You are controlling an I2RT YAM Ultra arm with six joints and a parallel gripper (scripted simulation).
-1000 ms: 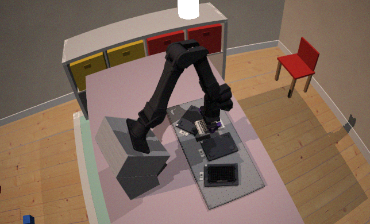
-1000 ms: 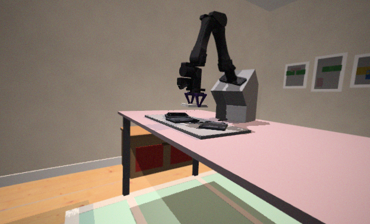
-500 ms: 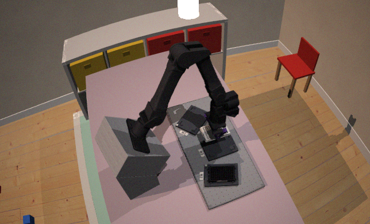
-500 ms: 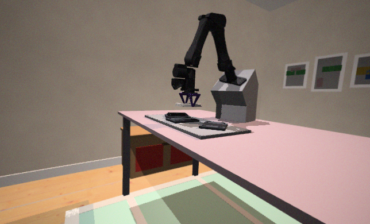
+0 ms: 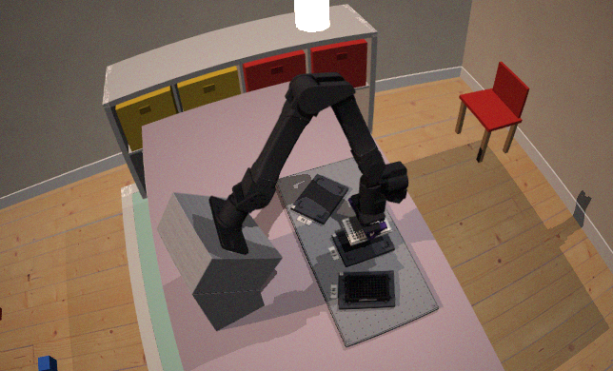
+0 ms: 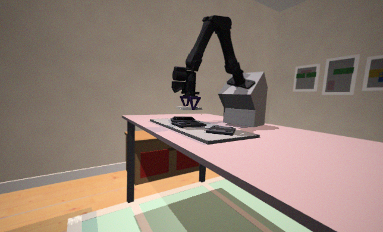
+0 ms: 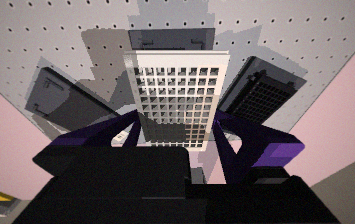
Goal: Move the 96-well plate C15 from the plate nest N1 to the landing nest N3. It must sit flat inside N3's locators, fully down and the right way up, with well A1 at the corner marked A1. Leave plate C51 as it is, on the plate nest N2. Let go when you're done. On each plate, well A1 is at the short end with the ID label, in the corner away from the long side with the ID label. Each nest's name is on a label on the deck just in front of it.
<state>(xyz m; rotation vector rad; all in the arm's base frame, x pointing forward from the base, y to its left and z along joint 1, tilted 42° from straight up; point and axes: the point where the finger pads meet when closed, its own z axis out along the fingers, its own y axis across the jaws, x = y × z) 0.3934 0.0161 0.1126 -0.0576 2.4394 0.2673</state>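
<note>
The white 96-well plate C15 is right at my hand. The rest, counted from my hand: deck label: 160 mm behind, 120 mm to the left, 100 mm below; dark landing nest N3: 90 mm below; black plate C51: 20 mm behind, 160 mm to the right, 80 mm below.
</note>
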